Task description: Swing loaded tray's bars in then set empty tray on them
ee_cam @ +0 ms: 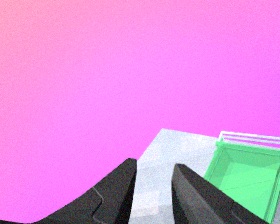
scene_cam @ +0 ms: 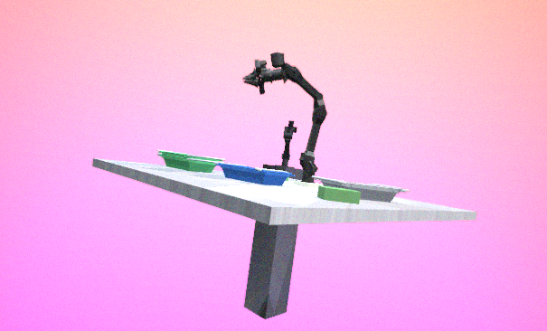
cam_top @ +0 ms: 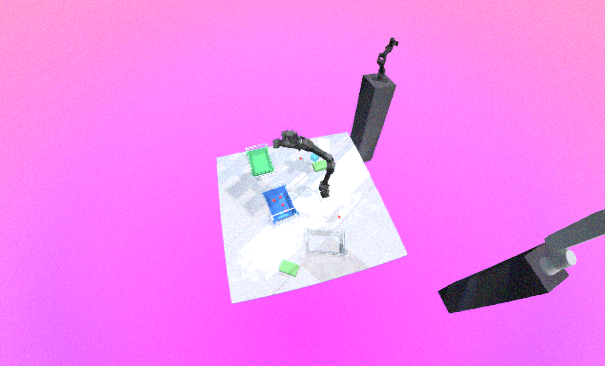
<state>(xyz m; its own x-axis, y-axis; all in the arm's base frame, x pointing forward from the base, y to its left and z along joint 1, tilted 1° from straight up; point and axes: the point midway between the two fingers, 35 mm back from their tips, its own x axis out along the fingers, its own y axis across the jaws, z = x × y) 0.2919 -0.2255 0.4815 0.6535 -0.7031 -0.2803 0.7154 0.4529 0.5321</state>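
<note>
Now: the grey tray 17 cm behind my gripper tip, 64 cm to the left of it and 44 cm below it. From my gripper tip the other things lie so: white block (51 cm behind, 26 cm to the right, 48 cm below); then cyan block (37 cm behind, 13 cm to the right, 46 cm below).
</note>
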